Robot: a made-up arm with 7 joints. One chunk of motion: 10 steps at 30 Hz.
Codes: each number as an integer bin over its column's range. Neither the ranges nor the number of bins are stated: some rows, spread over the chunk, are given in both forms.
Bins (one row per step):
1: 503 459 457 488 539 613
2: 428 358 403 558 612 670
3: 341 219 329 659 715 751
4: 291 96 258 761 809 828
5: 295 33 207 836 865 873
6: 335 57 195 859 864 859
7: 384 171 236 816 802 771
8: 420 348 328 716 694 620
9: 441 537 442 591 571 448
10: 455 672 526 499 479 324
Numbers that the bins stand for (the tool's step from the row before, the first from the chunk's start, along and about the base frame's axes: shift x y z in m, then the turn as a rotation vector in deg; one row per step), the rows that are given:
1: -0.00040 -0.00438 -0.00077 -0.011 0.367 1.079
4: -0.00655 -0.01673 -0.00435 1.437 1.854 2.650
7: -0.00385 -0.01418 -0.00475 1.729 1.815 2.234
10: -0.00179 0.00287 0.00048 0.047 0.037 -1.032
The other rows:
2: -0.00258 -0.00782 -0.00174 0.360 0.769 1.496
3: -0.00510 -0.01255 -0.00307 0.896 1.336 2.088
5: -0.00644 -0.01888 -0.00527 1.835 2.162 2.979
6: -0.00528 -0.01806 -0.00549 1.957 2.157 2.877
8: -0.00281 -0.00816 -0.00309 1.199 1.221 1.131
9: -0.00220 -0.00172 -0.00104 0.535 0.544 -0.126

